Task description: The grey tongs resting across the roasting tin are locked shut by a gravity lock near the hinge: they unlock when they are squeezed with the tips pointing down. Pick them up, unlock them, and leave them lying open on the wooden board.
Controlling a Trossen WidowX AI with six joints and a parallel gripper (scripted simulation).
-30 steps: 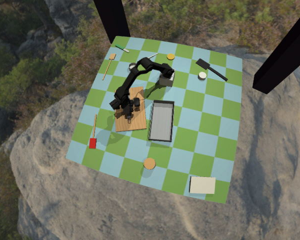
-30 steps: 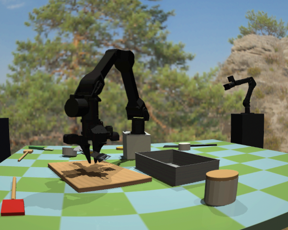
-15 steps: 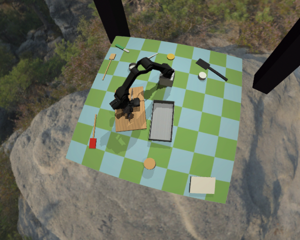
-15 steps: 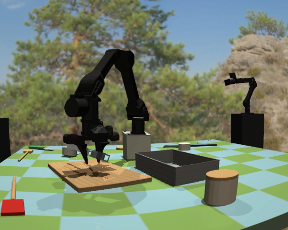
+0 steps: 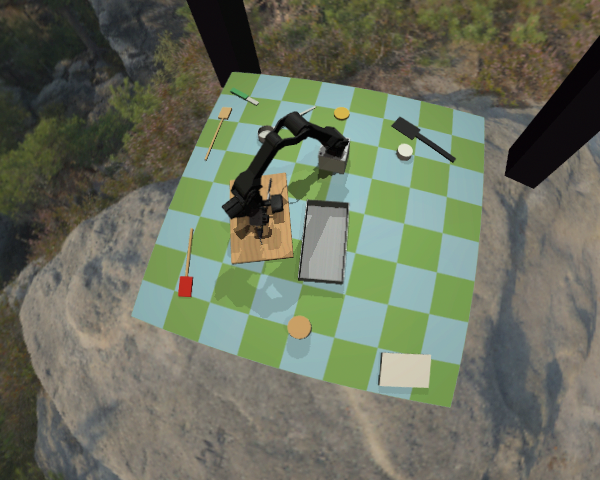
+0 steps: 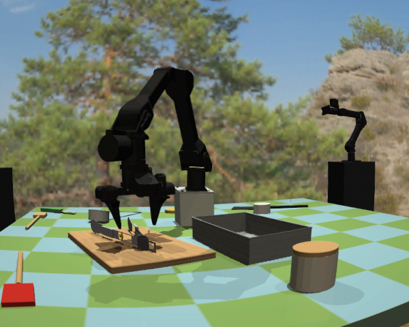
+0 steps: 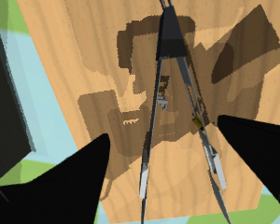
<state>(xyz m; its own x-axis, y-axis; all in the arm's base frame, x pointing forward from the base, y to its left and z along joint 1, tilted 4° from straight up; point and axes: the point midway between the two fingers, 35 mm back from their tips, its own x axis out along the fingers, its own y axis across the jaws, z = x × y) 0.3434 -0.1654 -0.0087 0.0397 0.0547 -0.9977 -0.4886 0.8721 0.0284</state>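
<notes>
The yellow lock piece lies 40 mm to the right of my gripper tip, 20 mm below it and 10 mm ahead of it. Round my gripper tip: wooden board (50 mm below, 20 mm to the right); grey roasting tin (260 mm to the left, 20 mm below); red spatula (310 mm ahead, 200 mm to the right, 50 mm below).
</notes>
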